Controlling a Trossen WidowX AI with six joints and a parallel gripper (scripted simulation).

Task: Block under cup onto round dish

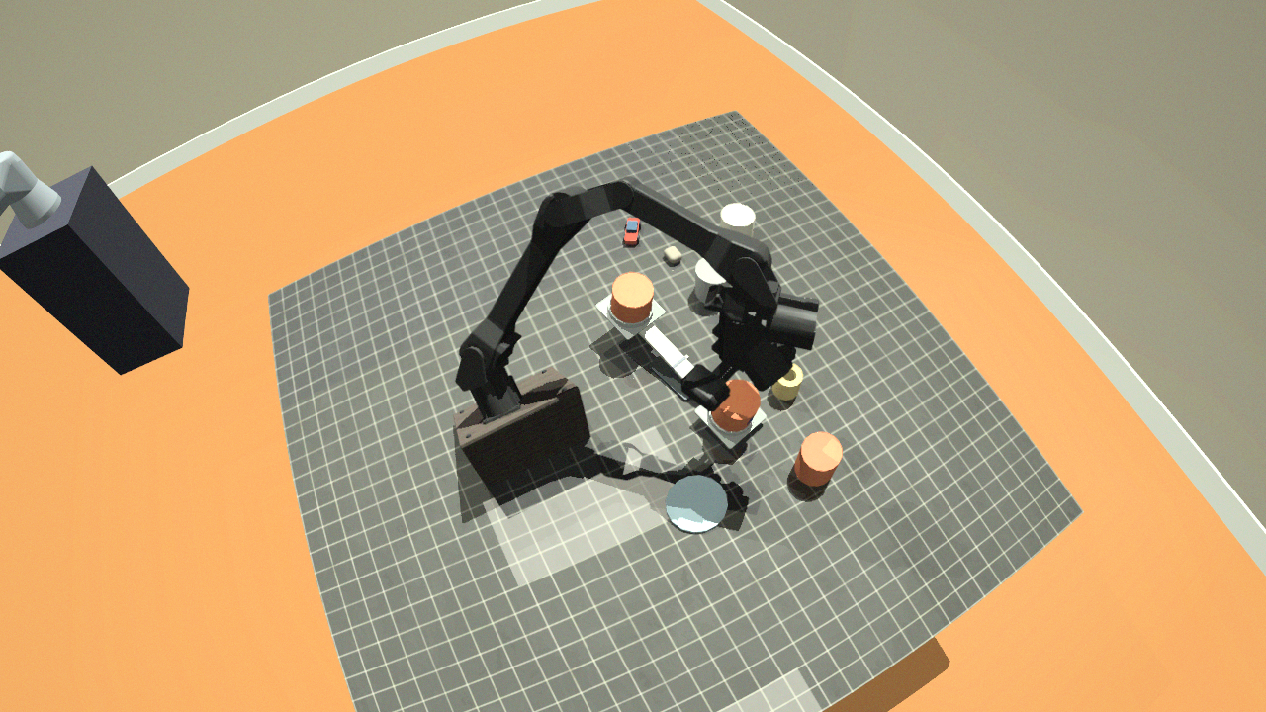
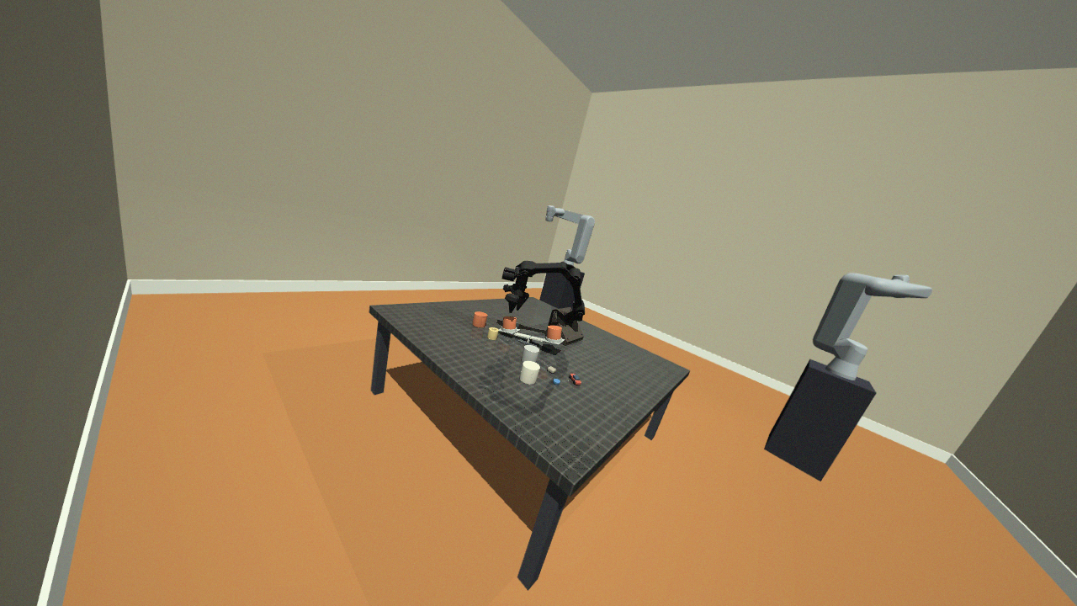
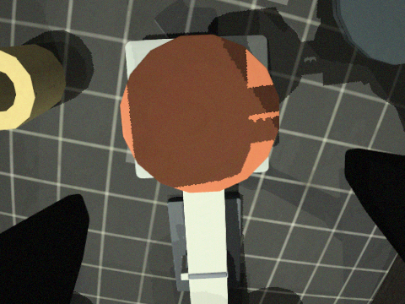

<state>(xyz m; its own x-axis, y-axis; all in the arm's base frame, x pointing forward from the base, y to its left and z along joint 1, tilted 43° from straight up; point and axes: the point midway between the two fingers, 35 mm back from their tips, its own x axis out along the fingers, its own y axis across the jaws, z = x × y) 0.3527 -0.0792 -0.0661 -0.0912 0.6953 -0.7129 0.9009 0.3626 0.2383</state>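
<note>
Now: the grey block 90 mm below my gripper tip and 10 mm ahead of it. The rest, counted from my gripper tip: yellow spool (120 mm ahead, 110 mm below, 20 mm to the left); red toy car (480 mm to the left, 120 mm below, 10 mm ahead); round white dish (130 mm below, 120 mm to the right, 110 mm behind).
</note>
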